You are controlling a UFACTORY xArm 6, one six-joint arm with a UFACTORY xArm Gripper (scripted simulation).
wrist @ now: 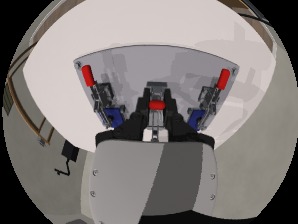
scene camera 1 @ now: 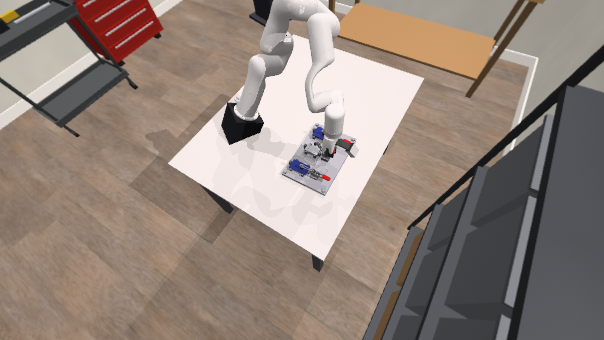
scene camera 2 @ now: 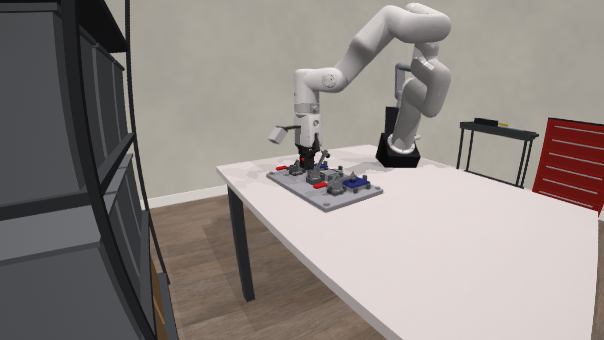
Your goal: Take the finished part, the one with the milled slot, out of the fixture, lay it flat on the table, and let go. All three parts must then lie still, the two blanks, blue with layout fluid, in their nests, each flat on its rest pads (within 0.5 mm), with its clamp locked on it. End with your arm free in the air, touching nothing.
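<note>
You'd see the gripper in the pictures, and the wrist view has it too. There's a grey fixture plate to be seen in the pictures as well.
</note>
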